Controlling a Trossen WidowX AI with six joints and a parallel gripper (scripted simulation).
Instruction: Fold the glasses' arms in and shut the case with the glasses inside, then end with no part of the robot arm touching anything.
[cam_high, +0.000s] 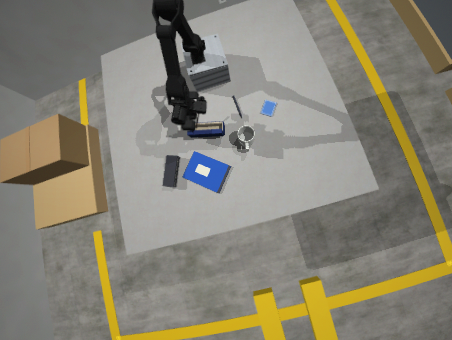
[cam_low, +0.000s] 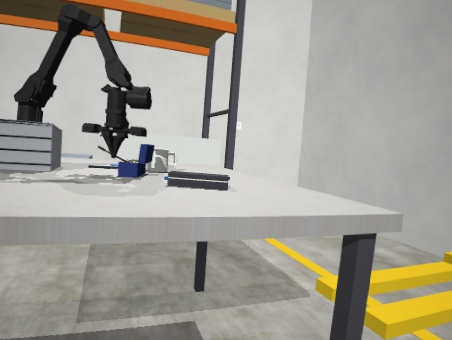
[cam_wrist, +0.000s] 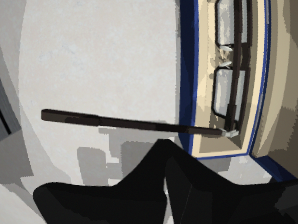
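The case lid is 110 mm ahead of my hand, 40 mm to the left of it and 20 mm below it. Also, from my hand: dark flat box (230 mm ahead, 190 mm to the right, 70 mm below); small blue pad (30 mm ahead, 380 mm to the left, 80 mm below).
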